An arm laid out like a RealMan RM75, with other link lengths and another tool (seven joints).
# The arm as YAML. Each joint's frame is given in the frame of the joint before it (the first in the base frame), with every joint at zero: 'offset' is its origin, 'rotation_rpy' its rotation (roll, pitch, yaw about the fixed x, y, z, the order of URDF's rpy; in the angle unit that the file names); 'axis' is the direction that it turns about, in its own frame. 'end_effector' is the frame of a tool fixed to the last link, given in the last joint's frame.
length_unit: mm
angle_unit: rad
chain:
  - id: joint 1
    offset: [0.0, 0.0, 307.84]
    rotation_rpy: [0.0, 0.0, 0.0]
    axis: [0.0, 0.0, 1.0]
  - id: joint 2
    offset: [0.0, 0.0, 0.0]
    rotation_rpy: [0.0, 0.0, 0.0]
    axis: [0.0, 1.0, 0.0]
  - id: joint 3
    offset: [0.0, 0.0, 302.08]
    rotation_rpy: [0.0, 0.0, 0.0]
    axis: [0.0, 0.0, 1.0]
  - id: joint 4
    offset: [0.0, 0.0, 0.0]
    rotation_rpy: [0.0, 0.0, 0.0]
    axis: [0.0, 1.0, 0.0]
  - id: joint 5
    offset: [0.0, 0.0, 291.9]
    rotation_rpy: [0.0, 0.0, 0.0]
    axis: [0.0, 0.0, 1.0]
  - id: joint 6
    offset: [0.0, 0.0, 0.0]
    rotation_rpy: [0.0, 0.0, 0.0]
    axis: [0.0, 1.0, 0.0]
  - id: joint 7
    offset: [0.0, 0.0, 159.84]
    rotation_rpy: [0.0, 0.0, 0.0]
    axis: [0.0, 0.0, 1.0]
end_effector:
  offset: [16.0, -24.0, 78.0]
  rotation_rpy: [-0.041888, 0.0, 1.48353]
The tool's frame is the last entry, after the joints.
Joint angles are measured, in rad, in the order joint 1, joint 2, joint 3, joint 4, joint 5, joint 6, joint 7. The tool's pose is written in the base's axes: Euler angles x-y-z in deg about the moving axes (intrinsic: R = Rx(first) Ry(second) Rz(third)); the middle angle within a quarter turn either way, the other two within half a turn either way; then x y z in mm. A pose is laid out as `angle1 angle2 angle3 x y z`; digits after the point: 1 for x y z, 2 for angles.
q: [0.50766 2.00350 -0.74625 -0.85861 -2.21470 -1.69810 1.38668]
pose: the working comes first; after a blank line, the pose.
Where each joint sits with the arm in this pose, in the base's axes (m; each line is computed from the numbers above, not from the rounded line before):
joint 1: 0.0000 0.0000 0.3078
joint 2: 0.0000 0.0000 0.3078
joint 3: 0.2397 0.1333 0.1812
joint 4: 0.2397 0.1333 0.1812
joint 5: 0.3775 0.3817 0.2485
joint 6: 0.3775 0.3817 0.2485
joint 7: 0.3521 0.4138 0.0940
the tool: 0.3617 0.4481 0.0188

-167.74 -11.51 102.04 361.7 448.1 18.8
